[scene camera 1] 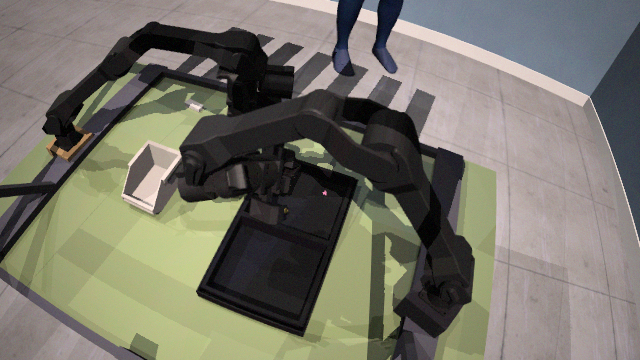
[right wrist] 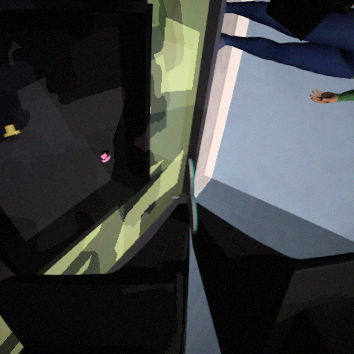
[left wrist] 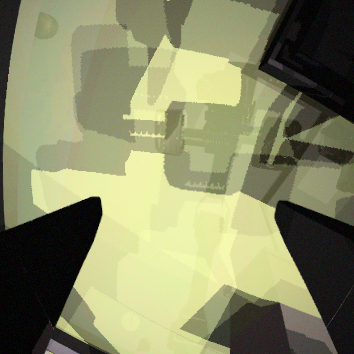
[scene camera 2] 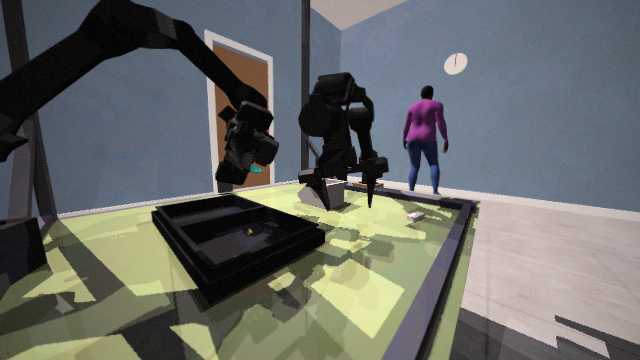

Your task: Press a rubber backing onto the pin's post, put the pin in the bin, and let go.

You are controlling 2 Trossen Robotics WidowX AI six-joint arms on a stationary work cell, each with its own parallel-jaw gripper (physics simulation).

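Frame: origin at the left arm's base, x ahead, y left, z up, level; millimetres.
Where they show: left gripper, fingertip midpoint: (left wrist: pixel 189 207) (scene camera 2: pixel 348 209); right gripper, fingertip midpoint: (scene camera 1: pixel 299 164) (right wrist: pixel 187 211) (scene camera 2: pixel 246 171); left arm's base at its link origin: (scene camera 1: pixel 68 140); right arm's base at its link origin: (scene camera 1: pixel 440 294).
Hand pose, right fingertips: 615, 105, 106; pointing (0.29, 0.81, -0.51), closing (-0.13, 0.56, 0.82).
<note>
Each offset is from my right fingertips to the top centre of the thing, as dx, dy, dz. "spot": to the spot under its first point. Level surfaces: height alone.
The pin {-14, -12, +15} (scene camera 2: pixel 255 169) (right wrist: pixel 193 202) is a thin teal piece, seen nearly edge-on in the right wrist view, with a short post at its left. My right gripper (right wrist: pixel 187 211) is shut on it, high above the black tray. Two small rubber backings lie in the tray: a yellow one {-12, -23, -123} (scene camera 1: pixel 286 210) (scene camera 2: pixel 249 231) (right wrist: pixel 11 131) and a pink one {+47, +58, -123} (scene camera 1: pixel 324 193) (right wrist: pixel 105 157). The light grey bin {spot: -348, -90, -113} (scene camera 1: pixel 142 172) (scene camera 2: pixel 332 196) stands open at the left in scene camera 1. My left gripper (scene camera 2: pixel 349 207) (left wrist: pixel 189 207) is open and empty above the mat; my right arm hides it in scene camera 1.
The black two-compartment tray {+11, -80, -101} (scene camera 1: pixel 250 313) (scene camera 2: pixel 260 265) (left wrist: pixel 320 60) (right wrist: pixel 135 100) lies on the green mat {dz -138} (scene camera 1: pixel 125 255). A small white block {-382, +180, -127} (scene camera 1: pixel 195 106) (scene camera 2: pixel 415 216) lies near the far edge frame. In scene camera 1 my right arm reaches across the tray, close to my left arm.
</note>
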